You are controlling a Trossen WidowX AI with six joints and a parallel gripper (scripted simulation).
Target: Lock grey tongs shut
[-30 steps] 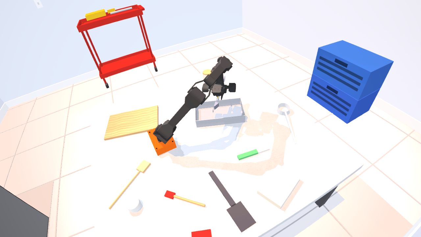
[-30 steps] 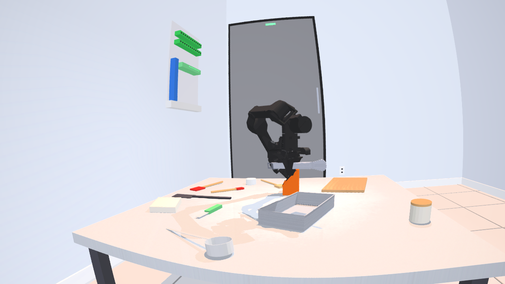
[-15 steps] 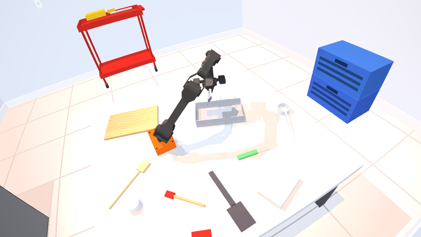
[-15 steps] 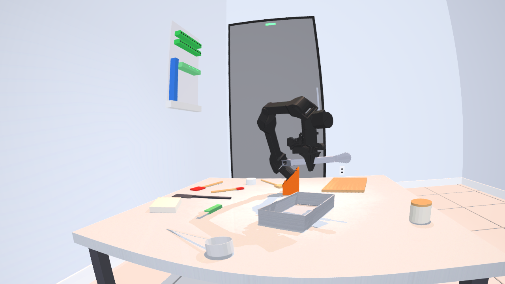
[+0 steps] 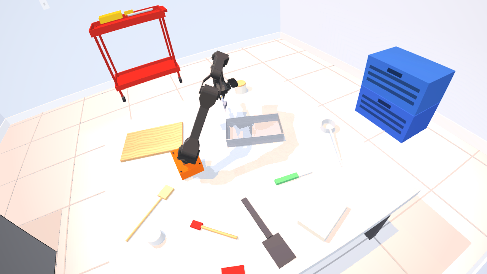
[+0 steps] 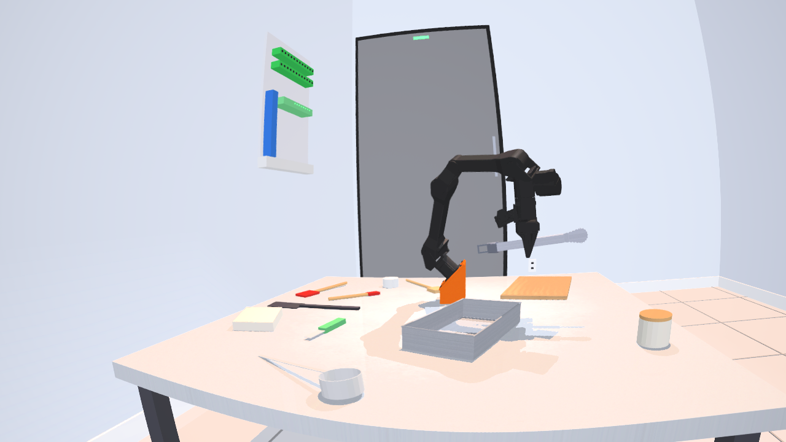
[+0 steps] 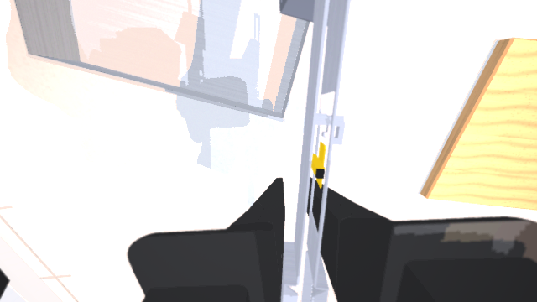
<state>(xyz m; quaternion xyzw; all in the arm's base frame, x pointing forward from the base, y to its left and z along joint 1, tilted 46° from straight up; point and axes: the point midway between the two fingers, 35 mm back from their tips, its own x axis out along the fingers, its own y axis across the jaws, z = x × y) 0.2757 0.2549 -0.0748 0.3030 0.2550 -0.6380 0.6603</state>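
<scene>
The yellow lock piece is 10 mm behind my gripper tip, 30 mm to the right of it and 30 mm above it. Round my gripper tip: grey roasting tin: 100 mm ahead, 150 mm to the right, 150 mm below; then wooden board: 440 mm behind, 90 mm to the left, 170 mm below; then lidded jar: 230 mm ahead, 300 mm to the left, 140 mm below.
</scene>
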